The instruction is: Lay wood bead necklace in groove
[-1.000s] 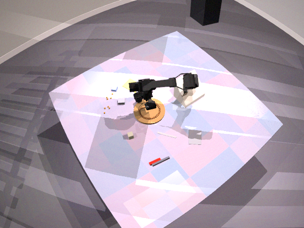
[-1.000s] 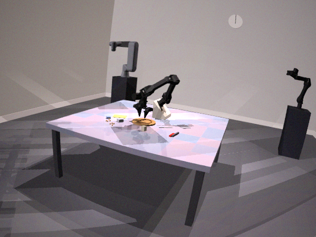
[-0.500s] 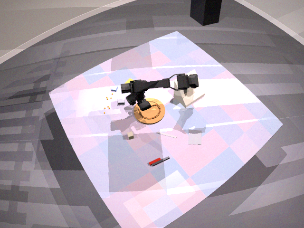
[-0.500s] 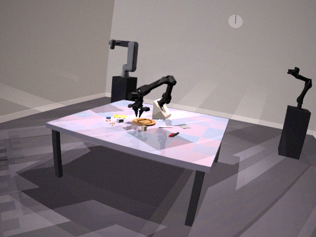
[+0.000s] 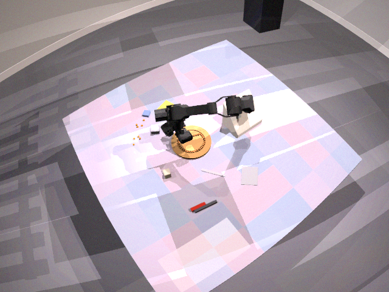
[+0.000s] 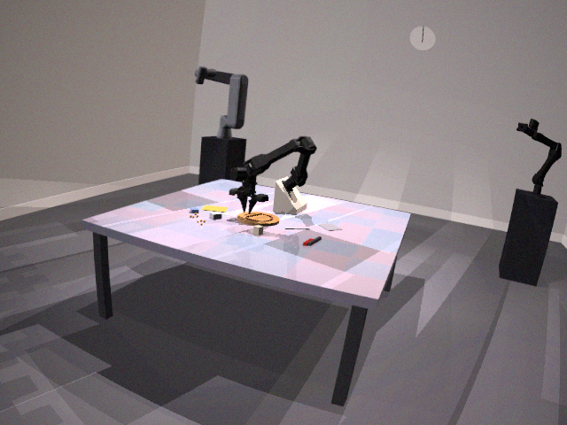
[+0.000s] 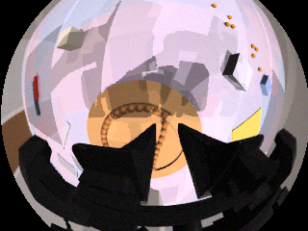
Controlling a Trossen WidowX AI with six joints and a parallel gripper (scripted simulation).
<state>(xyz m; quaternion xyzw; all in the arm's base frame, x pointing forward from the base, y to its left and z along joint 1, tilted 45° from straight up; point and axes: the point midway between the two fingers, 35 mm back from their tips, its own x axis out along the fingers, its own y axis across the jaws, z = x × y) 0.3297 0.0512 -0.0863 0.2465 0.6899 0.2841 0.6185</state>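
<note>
Now: gripper tip 5 cm past the round bead board, 4 cm to the right of it and 3 cm above it. Round my gripper tip: cream cube: 15 cm to the left, 14 cm ahead, 2 cm below; white block: 12 cm to the right, 8 cm ahead, 2 cm below; yellow sheet: 22 cm to the right, 5 cm behind, 3 cm below.
</note>
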